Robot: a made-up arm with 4 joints.
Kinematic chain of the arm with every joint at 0, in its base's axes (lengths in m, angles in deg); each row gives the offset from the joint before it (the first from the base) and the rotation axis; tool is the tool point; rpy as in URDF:
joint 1: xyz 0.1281 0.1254 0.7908 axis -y
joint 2: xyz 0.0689 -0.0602 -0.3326 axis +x
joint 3: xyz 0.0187 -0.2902 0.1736 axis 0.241 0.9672 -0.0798
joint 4: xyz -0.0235 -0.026 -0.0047 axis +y
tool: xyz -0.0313 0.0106 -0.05 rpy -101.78 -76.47 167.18
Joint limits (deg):
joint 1: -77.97..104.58
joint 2: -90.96..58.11
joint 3: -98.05..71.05
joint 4: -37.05..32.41
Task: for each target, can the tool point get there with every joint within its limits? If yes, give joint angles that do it. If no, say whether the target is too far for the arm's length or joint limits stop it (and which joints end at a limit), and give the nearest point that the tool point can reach.
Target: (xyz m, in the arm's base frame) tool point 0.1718 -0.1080 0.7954
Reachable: yes | joints 84.23 -32.00 21.80 14.06
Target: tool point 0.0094 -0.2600 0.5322
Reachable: yes | joints -33.77 10.32 -16.12 4.84
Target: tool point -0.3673 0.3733 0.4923
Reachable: no: joint limits stop it (at a limit: joint 1, joint 2, joint 3, joint 4) | nearest point 0.1011 0.3024 0.7555 | short by 0.542 m
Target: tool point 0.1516 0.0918 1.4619
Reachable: no: joint limits stop it (at a limit: joint 3) | nearest point 0.1334 0.0861 0.9424 | short by 0.520 m
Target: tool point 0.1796 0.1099 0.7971
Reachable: yes | joints 16.25 -78.49 -10.10 -8.39
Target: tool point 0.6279 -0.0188 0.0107
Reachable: no: too far | nearest point 0.4353 -0.1966 0.3114 | short by 0.399 m
